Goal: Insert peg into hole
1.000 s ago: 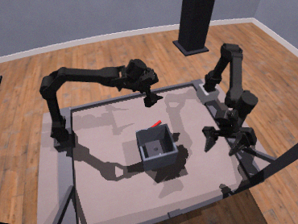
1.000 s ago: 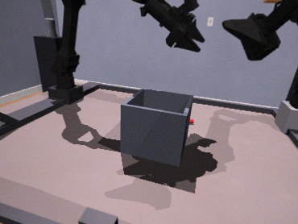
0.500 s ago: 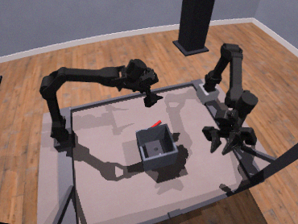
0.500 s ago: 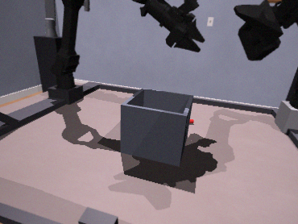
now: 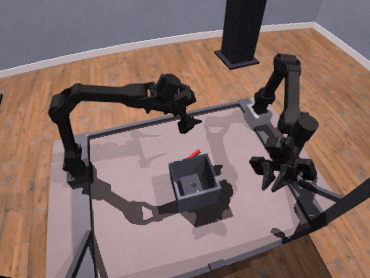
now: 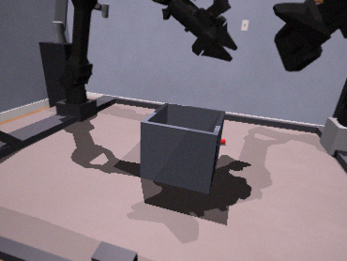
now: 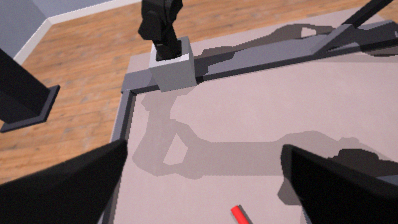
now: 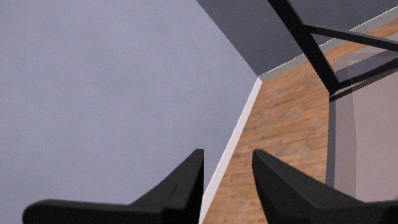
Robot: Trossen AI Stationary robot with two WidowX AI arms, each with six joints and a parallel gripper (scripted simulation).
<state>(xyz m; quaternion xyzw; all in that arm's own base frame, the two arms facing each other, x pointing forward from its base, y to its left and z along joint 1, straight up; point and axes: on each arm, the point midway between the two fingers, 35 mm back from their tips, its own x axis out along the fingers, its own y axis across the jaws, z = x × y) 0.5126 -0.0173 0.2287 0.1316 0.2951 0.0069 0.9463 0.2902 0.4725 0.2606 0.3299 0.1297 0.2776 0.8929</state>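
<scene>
Now: the red peg 36 cm ahead of my right hand, 7 cm to the left of it and 34 cm below it. From my right hand the other things lie so: light plate (20 cm ahead, 14 cm to the left, 30 cm below).
</scene>
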